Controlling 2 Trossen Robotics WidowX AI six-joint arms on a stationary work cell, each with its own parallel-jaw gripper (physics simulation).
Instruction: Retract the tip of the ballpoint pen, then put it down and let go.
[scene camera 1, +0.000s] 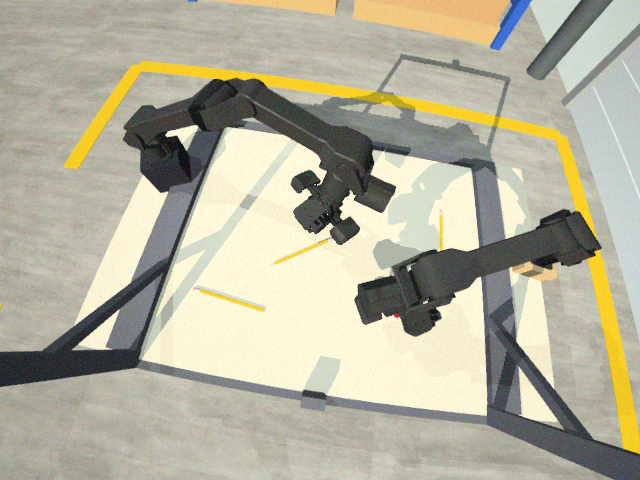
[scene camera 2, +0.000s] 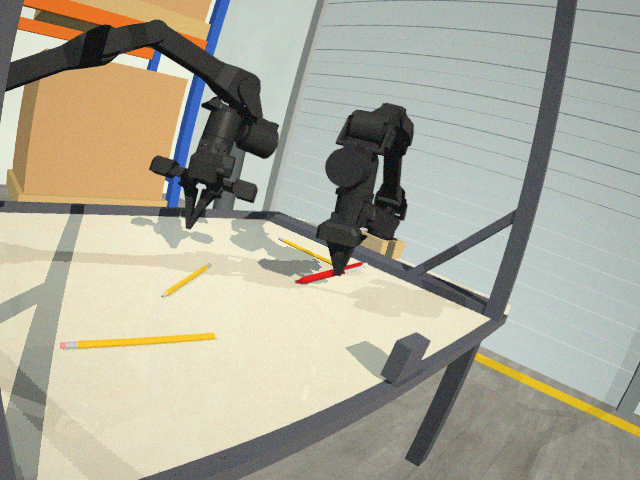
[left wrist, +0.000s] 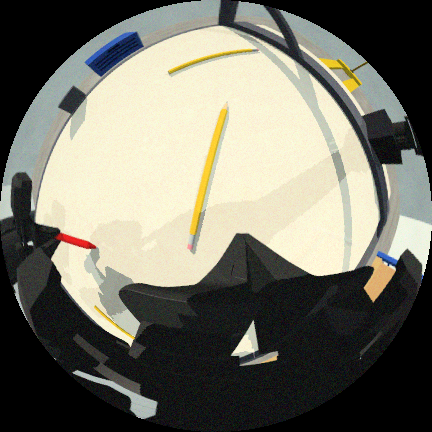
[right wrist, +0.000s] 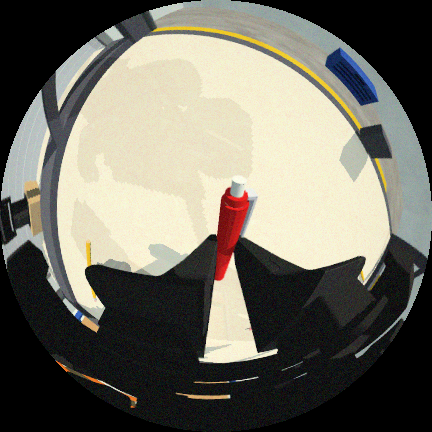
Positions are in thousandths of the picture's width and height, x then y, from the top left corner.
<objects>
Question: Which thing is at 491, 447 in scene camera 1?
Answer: My left gripper.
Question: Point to my right gripper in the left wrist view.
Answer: At 138, 543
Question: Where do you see a red ballpoint pen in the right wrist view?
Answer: At 550, 469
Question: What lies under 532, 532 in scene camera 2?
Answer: My right gripper.
</objects>
